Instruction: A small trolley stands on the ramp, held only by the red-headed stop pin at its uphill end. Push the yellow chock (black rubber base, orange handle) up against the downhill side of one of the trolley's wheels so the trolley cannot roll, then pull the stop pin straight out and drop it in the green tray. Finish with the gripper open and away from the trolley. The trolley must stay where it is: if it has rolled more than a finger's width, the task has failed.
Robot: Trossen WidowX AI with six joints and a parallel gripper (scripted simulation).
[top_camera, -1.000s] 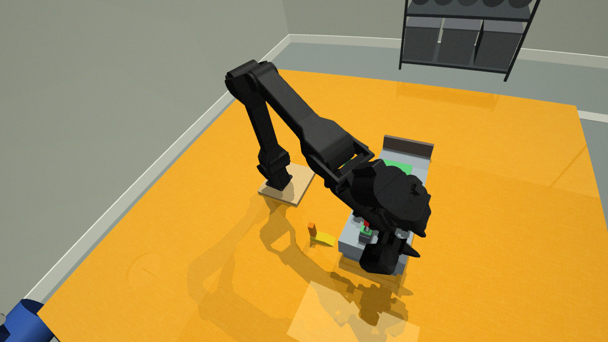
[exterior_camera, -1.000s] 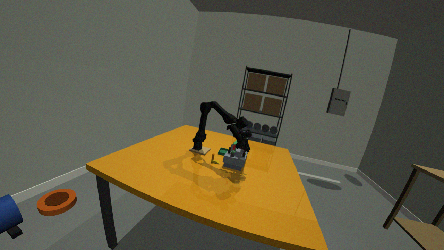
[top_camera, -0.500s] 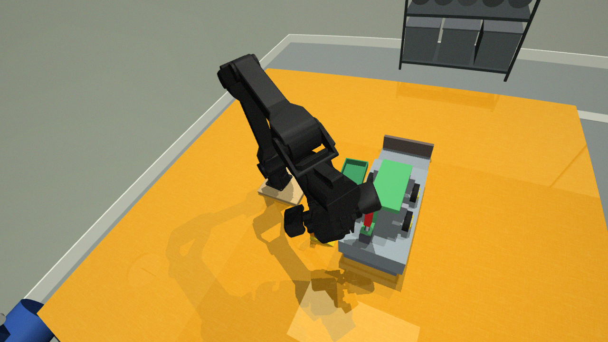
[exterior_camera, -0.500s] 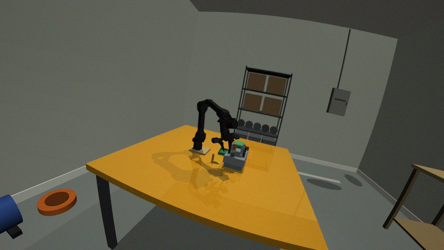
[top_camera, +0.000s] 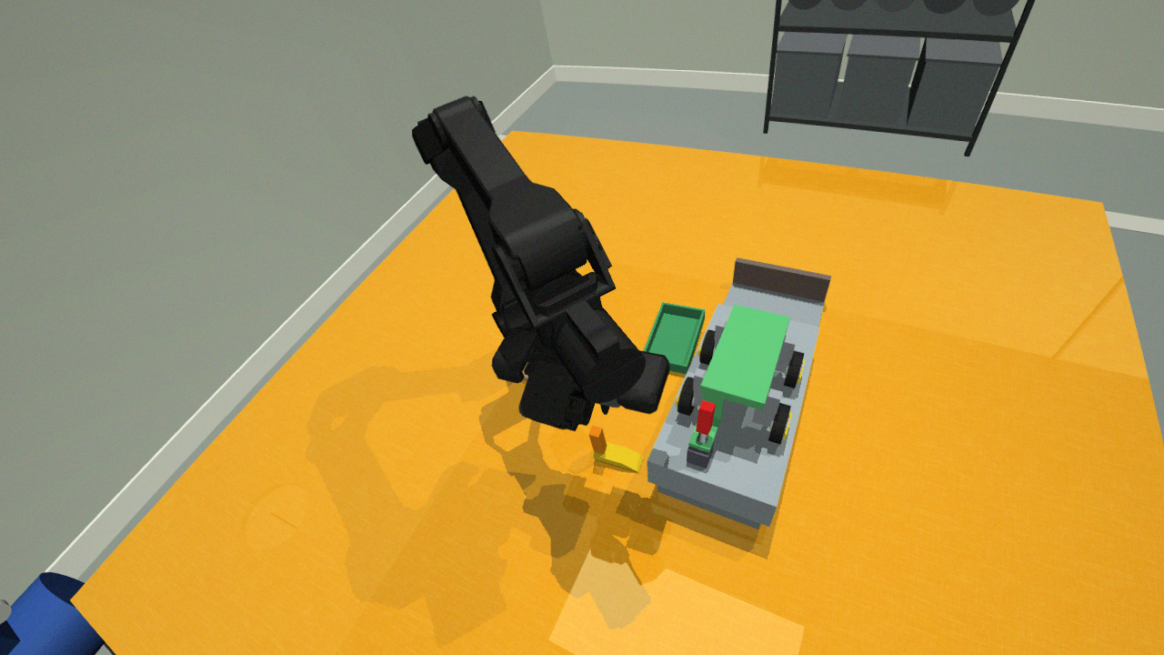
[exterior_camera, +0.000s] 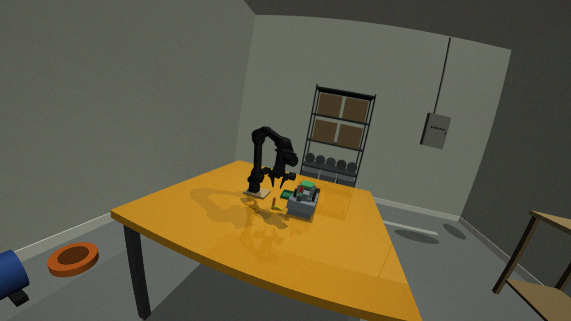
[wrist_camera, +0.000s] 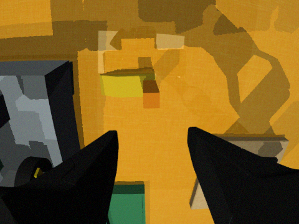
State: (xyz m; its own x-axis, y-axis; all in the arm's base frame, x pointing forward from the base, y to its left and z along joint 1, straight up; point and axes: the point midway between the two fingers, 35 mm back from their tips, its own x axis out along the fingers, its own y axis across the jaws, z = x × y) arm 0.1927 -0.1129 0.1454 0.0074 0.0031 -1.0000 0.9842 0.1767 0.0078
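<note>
Now: the yellow chock 10 cm below my gripper tip and 2 cm ahead of it. Also, from my gripper tip: grey ramp 14 cm ahead, 13 cm to the left, 8 cm below; red-headed stop pin 13 cm ahead, 3 cm to the left; green-topped trolley 14 cm ahead, 13 cm to the left, 2 cm below.
</note>
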